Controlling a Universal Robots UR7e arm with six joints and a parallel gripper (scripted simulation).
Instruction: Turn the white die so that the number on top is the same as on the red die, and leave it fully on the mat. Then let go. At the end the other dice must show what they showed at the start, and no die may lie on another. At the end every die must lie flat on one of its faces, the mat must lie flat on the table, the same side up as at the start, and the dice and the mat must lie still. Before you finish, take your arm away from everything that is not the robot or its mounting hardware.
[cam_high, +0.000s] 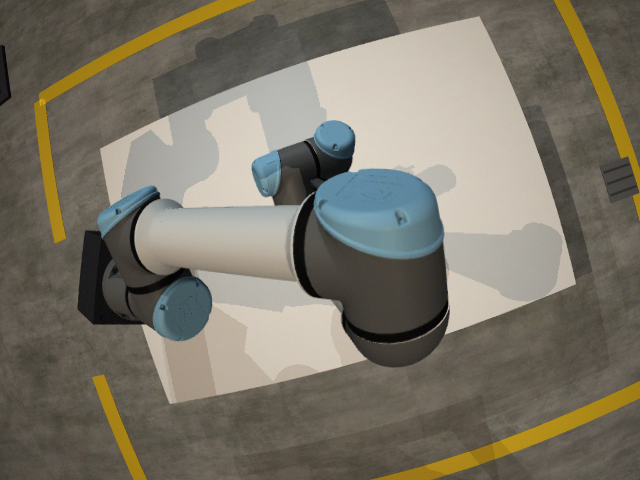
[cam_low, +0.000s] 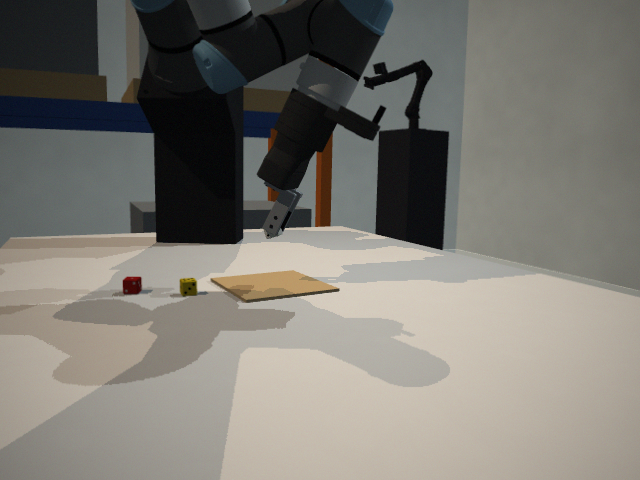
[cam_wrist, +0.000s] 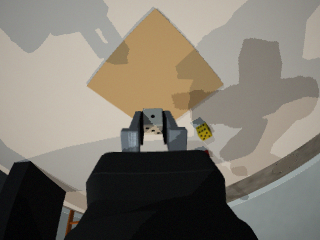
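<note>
Now: hand 1 cm past the white die, 1 cm to the left of it and 1 cm above it. Also, from my hand: yellow die 13 cm to the right, 9 cm below; red die 4 cm behind, 19 cm to the right, 9 cm below; tan mat 1 cm to the right, 9 cm below.
</note>
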